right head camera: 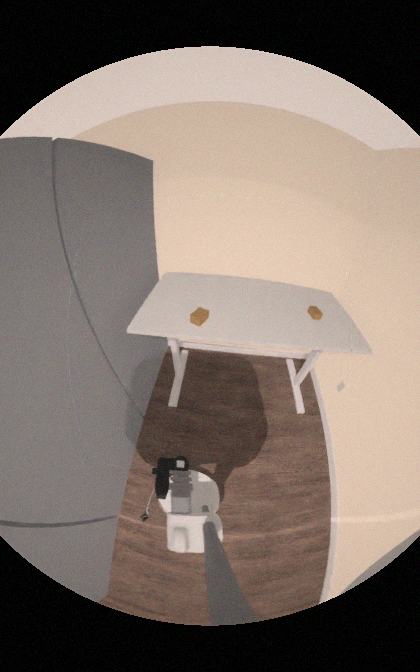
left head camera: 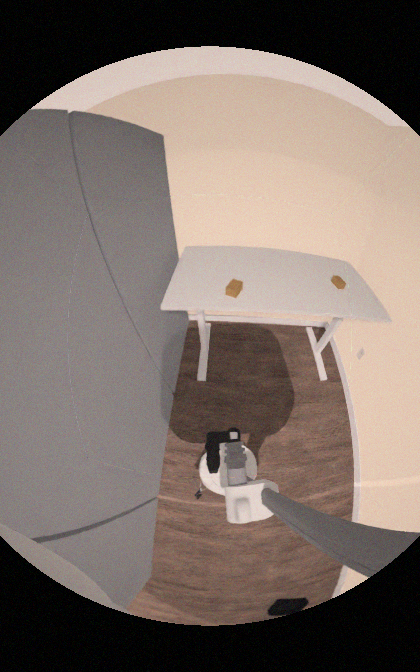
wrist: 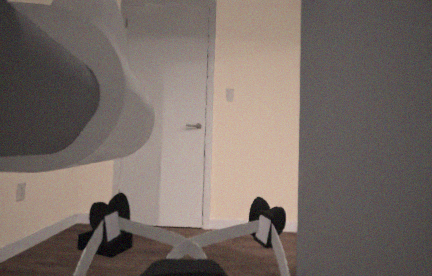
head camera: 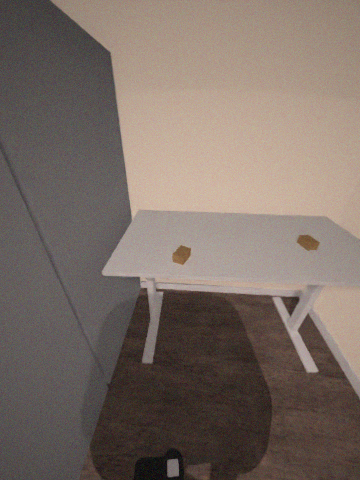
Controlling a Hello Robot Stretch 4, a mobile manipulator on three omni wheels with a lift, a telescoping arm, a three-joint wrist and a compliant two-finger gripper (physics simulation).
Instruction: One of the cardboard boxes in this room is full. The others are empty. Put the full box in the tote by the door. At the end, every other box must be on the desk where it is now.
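Frame: origin at the robot's base, x right, y ahead, z up, level; millimetres.
Seen in the pictures: gripper, between the fingertips: [wrist: 190, 211].
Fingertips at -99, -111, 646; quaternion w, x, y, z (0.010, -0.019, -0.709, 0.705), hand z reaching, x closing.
A point is followed by its place in that frame, as x, y, z.
Two small brown cardboard boxes stand on the white desk [head camera: 240, 237] @[473, 1066, 922] [left head camera: 285, 292] [right head camera: 255, 322]. The left box [head camera: 181, 255] @[74, 830, 972] [left head camera: 234, 288] [right head camera: 199, 316] is near the front edge, and the right box [head camera: 308, 242] @[814, 920, 967] [left head camera: 338, 282] [right head camera: 314, 313] is farther right. Whether either is full cannot be told. My gripper [wrist: 190, 211] @[-99, -111, 646] is open and empty, back over the robot's base and away from the desk, facing the door. A black object, seemingly the tote [left head camera: 287, 606] [wrist: 86, 241] @[557, -1708, 41], is on the floor, partly hidden behind the left fingertip in the wrist view.
A tall grey cabinet or partition [head camera: 55, 225] [left head camera: 120, 325] [right head camera: 100, 350] [wrist: 365, 140] stands close along the left in the head views and at right in the wrist view. A white door [wrist: 182, 165] @[-70, -2217, 534] is ahead of the wrist. A wall runs along the right side in the head views.
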